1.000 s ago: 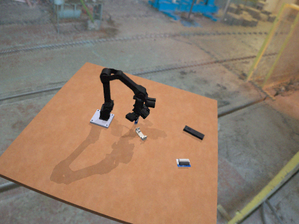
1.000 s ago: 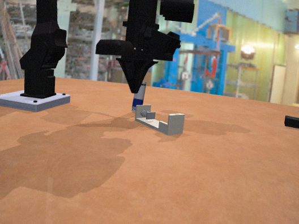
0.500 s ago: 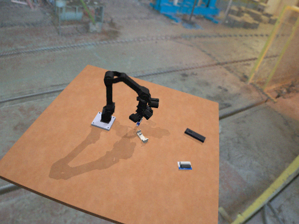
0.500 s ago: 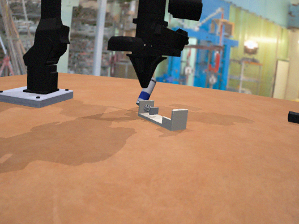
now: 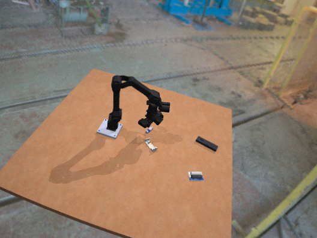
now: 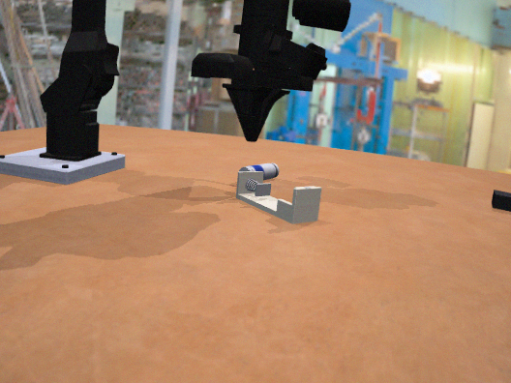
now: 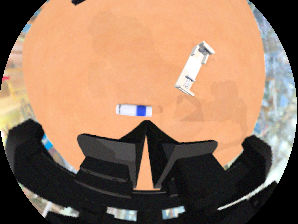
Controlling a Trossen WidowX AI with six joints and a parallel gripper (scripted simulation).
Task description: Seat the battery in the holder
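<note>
Right now the battery is 1 cm ahead of my gripper tip, 2 cm to the left of it and 4 cm below it. From my gripper tip the other things lie so: black bar 43 cm ahead, 3 cm to the left, 4 cm below.
</note>
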